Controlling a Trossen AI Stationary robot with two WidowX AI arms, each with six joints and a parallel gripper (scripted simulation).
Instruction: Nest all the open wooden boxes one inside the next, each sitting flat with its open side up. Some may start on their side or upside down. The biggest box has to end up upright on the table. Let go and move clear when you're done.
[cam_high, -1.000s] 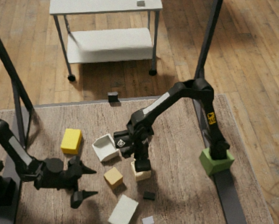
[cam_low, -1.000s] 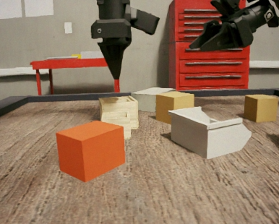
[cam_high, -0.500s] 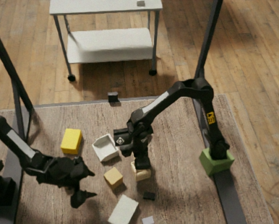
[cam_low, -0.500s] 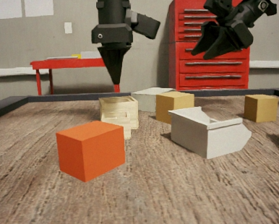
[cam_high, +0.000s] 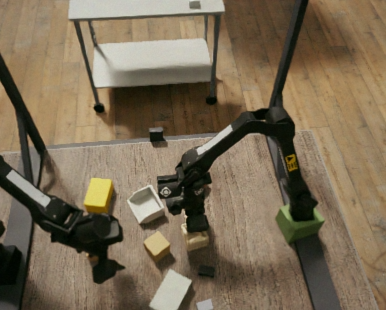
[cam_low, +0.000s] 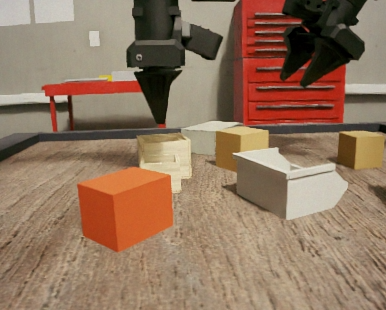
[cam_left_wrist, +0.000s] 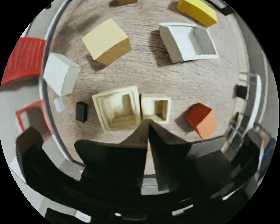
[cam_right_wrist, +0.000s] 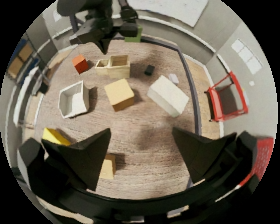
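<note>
Now: the orange cube 15 cm behind my left hand, 9 cm below it and 3 cm to the left of it. Round my left hand: small tan cube (31 cm to the right, 9 cm below, 4 cm ahead); then white slab (22 cm ahead, 10 cm to the right, 9 cm below); then white tray (15 cm to the right, 9 cm below, 9 cm behind).
</note>
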